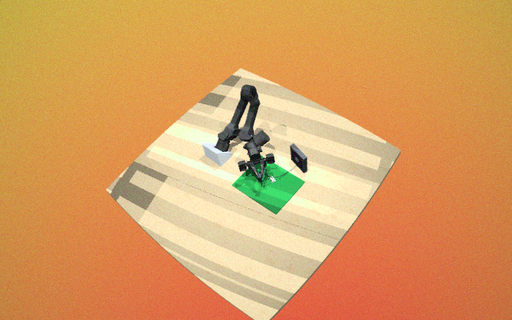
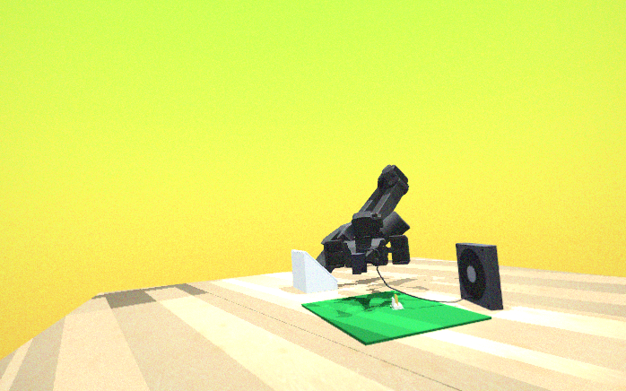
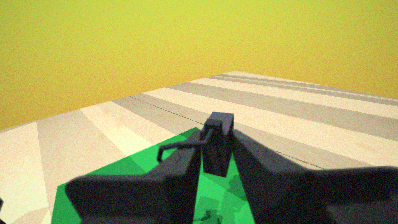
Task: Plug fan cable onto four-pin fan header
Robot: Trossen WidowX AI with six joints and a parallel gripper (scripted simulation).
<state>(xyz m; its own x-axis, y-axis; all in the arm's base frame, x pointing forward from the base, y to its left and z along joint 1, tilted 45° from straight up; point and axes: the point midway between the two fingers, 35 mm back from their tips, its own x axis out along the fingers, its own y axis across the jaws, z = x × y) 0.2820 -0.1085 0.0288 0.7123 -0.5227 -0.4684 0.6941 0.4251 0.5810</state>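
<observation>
Now: the green board 12 cm below my gripper tip, 4 cm to the left of it and 1 cm ahead of it. The rest, counted from my gripper tip: dark fan plug 1 cm below; black fan 21 cm to the left, 9 cm ahead, 5 cm below; white four-pin header 11 cm below, 7 cm to the left, 2 cm ahead.
</observation>
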